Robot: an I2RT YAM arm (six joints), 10 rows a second.
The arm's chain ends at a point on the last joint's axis. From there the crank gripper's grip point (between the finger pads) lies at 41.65 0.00 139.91 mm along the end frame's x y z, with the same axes.
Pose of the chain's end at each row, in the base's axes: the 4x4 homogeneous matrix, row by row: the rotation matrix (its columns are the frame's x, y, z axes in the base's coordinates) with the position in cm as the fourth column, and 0 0 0 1 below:
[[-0.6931 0.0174 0.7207 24.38], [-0.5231 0.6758 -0.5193 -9.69], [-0.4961 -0.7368 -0.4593 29.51], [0 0 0 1]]
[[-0.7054 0.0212 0.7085 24.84], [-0.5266 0.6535 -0.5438 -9.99], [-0.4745 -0.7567 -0.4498 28.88], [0 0 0 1]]
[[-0.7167 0.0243 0.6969 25.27], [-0.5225 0.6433 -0.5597 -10.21], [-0.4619 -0.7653 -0.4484 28.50], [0 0 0 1]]
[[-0.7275 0.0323 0.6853 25.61], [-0.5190 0.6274 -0.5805 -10.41], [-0.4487 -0.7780 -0.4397 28.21], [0 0 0 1]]
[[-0.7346 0.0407 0.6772 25.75], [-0.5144 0.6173 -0.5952 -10.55], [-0.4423 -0.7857 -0.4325 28.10], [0 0 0 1]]
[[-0.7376 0.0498 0.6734 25.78], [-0.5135 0.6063 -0.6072 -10.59], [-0.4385 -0.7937 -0.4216 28.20], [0 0 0 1]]
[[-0.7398 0.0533 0.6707 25.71], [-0.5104 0.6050 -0.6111 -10.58], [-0.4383 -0.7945 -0.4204 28.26], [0 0 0 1]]
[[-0.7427 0.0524 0.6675 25.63], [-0.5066 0.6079 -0.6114 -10.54], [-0.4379 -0.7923 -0.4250 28.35], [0 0 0 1]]
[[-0.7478 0.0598 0.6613 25.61], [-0.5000 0.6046 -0.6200 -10.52], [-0.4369 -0.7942 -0.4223 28.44], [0 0 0 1]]
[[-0.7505 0.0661 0.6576 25.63], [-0.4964 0.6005 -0.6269 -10.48], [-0.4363 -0.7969 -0.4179 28.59], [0 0 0 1]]
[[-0.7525 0.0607 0.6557 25.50], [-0.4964 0.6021 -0.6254 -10.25], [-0.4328 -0.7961 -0.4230 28.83], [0 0 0 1]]
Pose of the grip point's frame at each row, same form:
[[-0.6931 0.0174 0.7207 31.58], [-0.5231 0.6758 -0.5193 -19.13], [-0.4961 -0.7368 -0.4593 21.02], [0 0 0 1]]
[[-0.7054 0.0212 0.7085 31.81], [-0.5266 0.6535 -0.5438 -19.79], [-0.4745 -0.7567 -0.4498 20.61], [0 0 0 1]]
[[-0.7167 0.0243 0.6969 32.04], [-0.5225 0.6433 -0.5597 -20.22], [-0.4619 -0.7653 -0.4484 20.30], [0 0 0 1]]
[[-0.7275 0.0323 0.6853 32.17], [-0.5190 0.6274 -0.5805 -20.69], [-0.4487 -0.7780 -0.4397 20.19], [0 0 0 1]]
[[-0.7346 0.0407 0.6772 32.17], [-0.5144 0.6173 -0.5952 -21.02], [-0.4423 -0.7857 -0.4325 20.21], [0 0 0 1]]
[[-0.7376 0.0498 0.6734 32.13], [-0.5135 0.6063 -0.6072 -21.22], [-0.4385 -0.7937 -0.4216 20.48], [0 0 0 1]]
[[-0.7398 0.0533 0.6707 32.01], [-0.5104 0.6050 -0.6111 -21.26], [-0.4383 -0.7945 -0.4204 20.55], [0 0 0 1]]
[[-0.7427 0.0524 0.6675 31.88], [-0.5066 0.6079 -0.6114 -21.20], [-0.4379 -0.7923 -0.4250 20.58], [0 0 0 1]]
[[-0.7478 0.0598 0.6613 31.75], [-0.5000 0.6046 -0.6200 -21.28], [-0.4369 -0.7942 -0.4223 20.71], [0 0 0 1]]
[[-0.7505 0.0661 0.6576 31.70], [-0.4964 0.6005 -0.6269 -21.32], [-0.4363 -0.7969 -0.4179 20.93], [0 0 0 1]]
[[-0.7525 0.0607 0.6557 31.54], [-0.4964 0.6021 -0.6254 -21.07], [-0.4328 -0.7961 -0.4230 21.11], [0 0 0 1]]

